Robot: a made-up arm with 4 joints.
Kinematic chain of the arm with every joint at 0, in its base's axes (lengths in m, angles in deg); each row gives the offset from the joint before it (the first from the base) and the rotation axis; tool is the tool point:
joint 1: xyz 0 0 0.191 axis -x
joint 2: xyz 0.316 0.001 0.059 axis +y
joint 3: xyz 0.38 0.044 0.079 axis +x
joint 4: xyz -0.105 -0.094 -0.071 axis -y
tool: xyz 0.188 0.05 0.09
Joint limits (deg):
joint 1: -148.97..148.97
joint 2: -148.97..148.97
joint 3: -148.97..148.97
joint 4: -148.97..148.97
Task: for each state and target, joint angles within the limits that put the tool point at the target. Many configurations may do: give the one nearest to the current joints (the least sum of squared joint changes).
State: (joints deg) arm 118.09 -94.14 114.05 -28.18
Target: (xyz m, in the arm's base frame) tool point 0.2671 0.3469 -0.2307
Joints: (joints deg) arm 131.07 -89.88 112.25 -14.41
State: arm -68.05 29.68 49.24 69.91
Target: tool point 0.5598 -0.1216 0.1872
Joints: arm -55.47 25.56 42.88 84.60
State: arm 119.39 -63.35 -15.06 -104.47
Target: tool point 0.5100 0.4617 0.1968
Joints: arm 100.49 -75.37 -27.04 -67.47
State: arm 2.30 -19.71 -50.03 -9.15
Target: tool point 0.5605 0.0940 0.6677
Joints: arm 12.29 -48.19 -65.32 -17.00
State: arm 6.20 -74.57 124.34 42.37
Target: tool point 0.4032 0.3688 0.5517
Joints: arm 39.50 -75.34 129.08 1.12
